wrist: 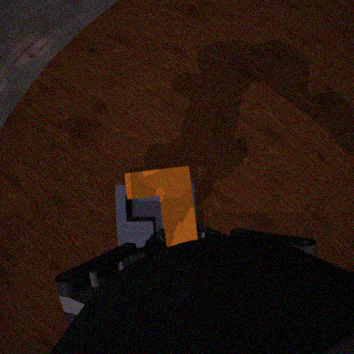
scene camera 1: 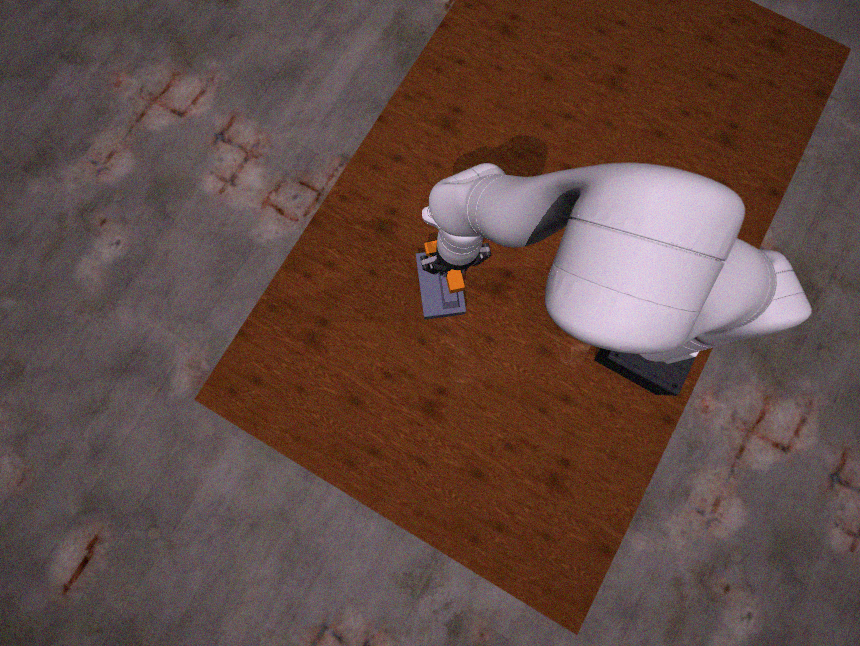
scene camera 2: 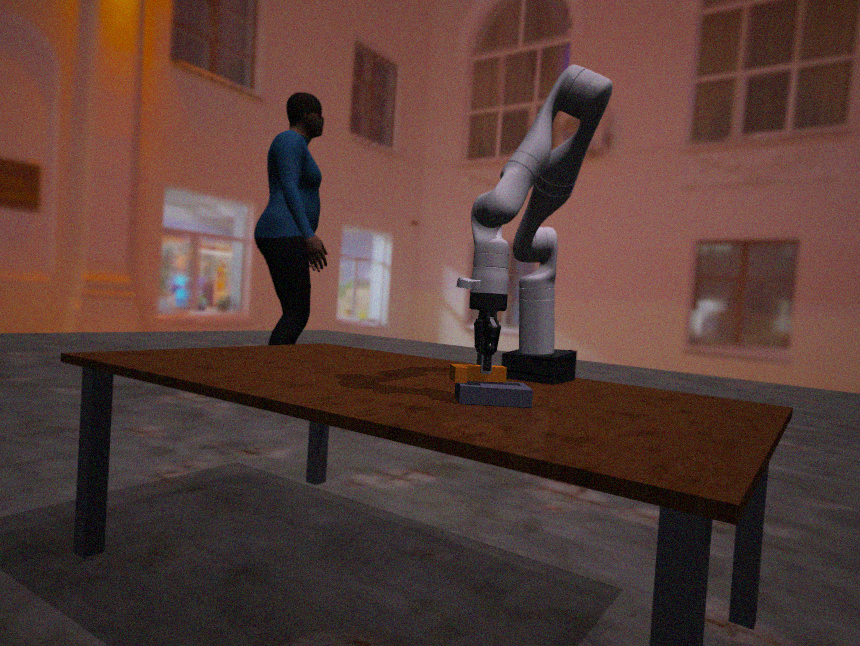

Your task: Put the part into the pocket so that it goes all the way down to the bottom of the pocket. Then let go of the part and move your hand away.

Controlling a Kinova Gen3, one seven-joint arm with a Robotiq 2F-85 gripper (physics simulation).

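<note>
The part is an orange L-shaped block. My gripper is shut on it from above; in the wrist view the fingertips are mostly hidden under the dark hand. The grey pocket block lies on the wooden table right beneath. The part stands over the block's far end, partly covering the L-shaped pocket, and its top shows above the block's upper face in the side view. I cannot tell how deep it sits.
The arm's dark base is fixed near the table's edge, close behind the block. A person in a blue top stands beyond the table's far side.
</note>
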